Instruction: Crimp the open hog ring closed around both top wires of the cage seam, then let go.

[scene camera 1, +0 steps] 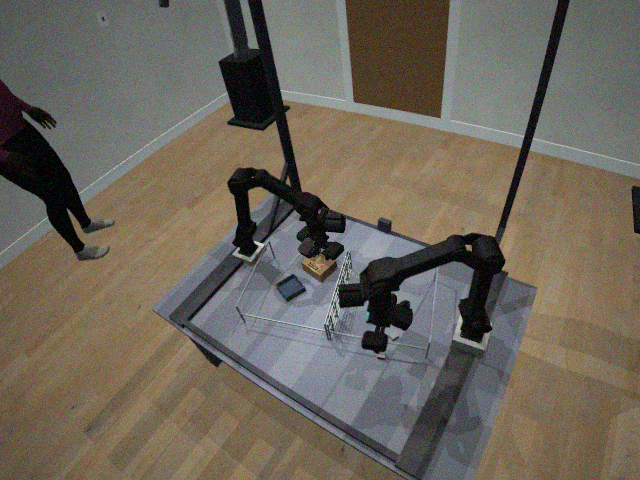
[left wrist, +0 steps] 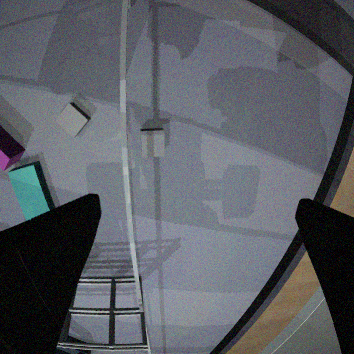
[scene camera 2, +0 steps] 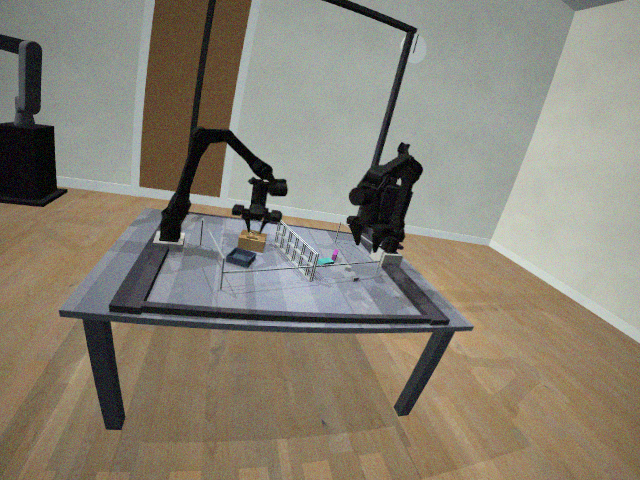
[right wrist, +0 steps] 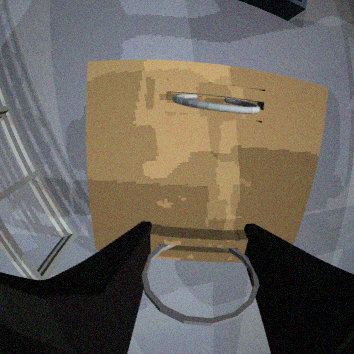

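Seen in the pictures: left gripper, between the fingertips: (left wrist: 203,207) (scene camera 2: 365,248); right gripper, between the fingertips: (scene camera 1: 323,257) (scene camera 2: 254,233) (right wrist: 198,232); left arm's base, origin of its link: (scene camera 1: 472,331) (scene camera 2: 388,250); right arm's base, origin of its link: (scene camera 1: 248,249) (scene camera 2: 169,237).
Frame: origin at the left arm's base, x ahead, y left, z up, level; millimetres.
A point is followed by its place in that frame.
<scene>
The cage seam (scene camera 1: 337,297) @(z -5, x 441, y 40 mm) (scene camera 2: 297,248) @(z -3, x 436, y 44 mm), two upright wire panels side by side, stands mid-table; part of the mesh shows in the left wrist view (left wrist: 112,311) @(z -2, x 413, y 136 mm). A tan block (scene camera 1: 320,272) @(z -15, x 550, y -40 mm) (scene camera 2: 252,243) @(z -30, x 587, y -40 mm) (right wrist: 120,150) @(z -16, x 549, y -65 mm) stands left of it. A grey hog ring (right wrist: 200,320) @(z 29, x 571, y -113 mm) stands out from the block's near slot; its gap end is hidden there. A second open ring (right wrist: 215,107) @(z 11, x 585, y -55 mm) sits in the far slot. My right gripper (scene camera 2: 255,231) @(z -15, x 572, y -108 mm) (right wrist: 198,232) @(z -15, x 572, y -108 mm) is shut on the near ring, a finger against each side. My left gripper (left wrist: 203,207) @(z 74, x 235, y 168 mm) is open and empty above the table, right of the seam.
A dark blue tray (scene camera 1: 291,287) @(z -57, x 638, y 37 mm) (scene camera 2: 241,257) @(z -57, x 633, y 27 mm) lies left of the block. Thin rails (scene camera 1: 284,323) @(z -2, x 555, y 201 mm) (scene camera 2: 258,269) @(z 0, x 608, y 208 mm) run around the seam. A teal block (scene camera 2: 325,261) @(z -46, x 313, y 47 mm) (left wrist: 30,192) @(z -45, x 302, y 39 mm), a magenta block (scene camera 2: 334,254) @(z -27, x 268, y 19 mm) (left wrist: 10,155) @(z -31, x 261, y 24 mm) and two white blocks (left wrist: 74,119) @(z -46, x 224, y 82 mm) (left wrist: 153,143) @(z -46, x 235, y 157 mm) lie near my left gripper.
</scene>
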